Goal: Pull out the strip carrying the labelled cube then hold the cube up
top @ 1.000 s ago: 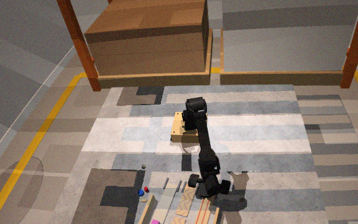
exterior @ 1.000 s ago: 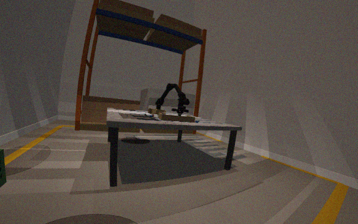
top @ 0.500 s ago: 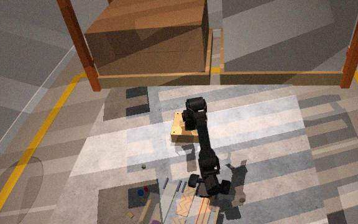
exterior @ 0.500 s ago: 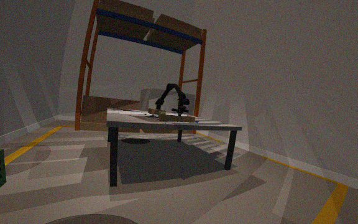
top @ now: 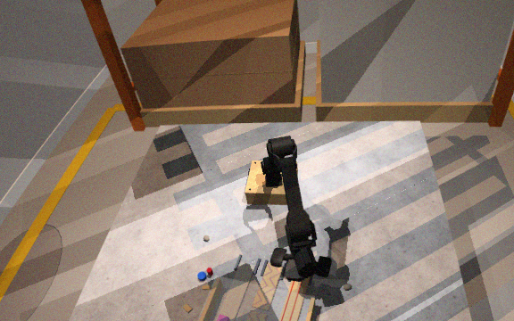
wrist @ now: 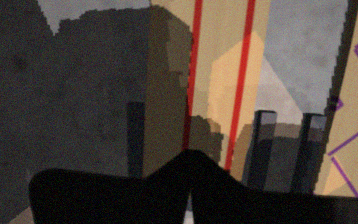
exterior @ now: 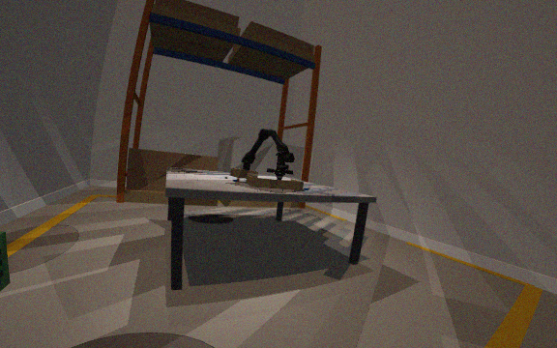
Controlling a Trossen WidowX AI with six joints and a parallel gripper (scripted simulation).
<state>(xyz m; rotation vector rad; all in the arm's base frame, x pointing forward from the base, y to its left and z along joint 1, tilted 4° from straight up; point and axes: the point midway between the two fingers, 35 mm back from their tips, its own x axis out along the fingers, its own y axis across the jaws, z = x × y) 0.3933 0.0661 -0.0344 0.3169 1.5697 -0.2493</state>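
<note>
Now: gripper tip 200 mm short of the labelled cube, 80 mm to the left of it and 10 mm below it. Also, from my gripper tip: red piece (50 mm behind, 310 mm to the right).
</note>
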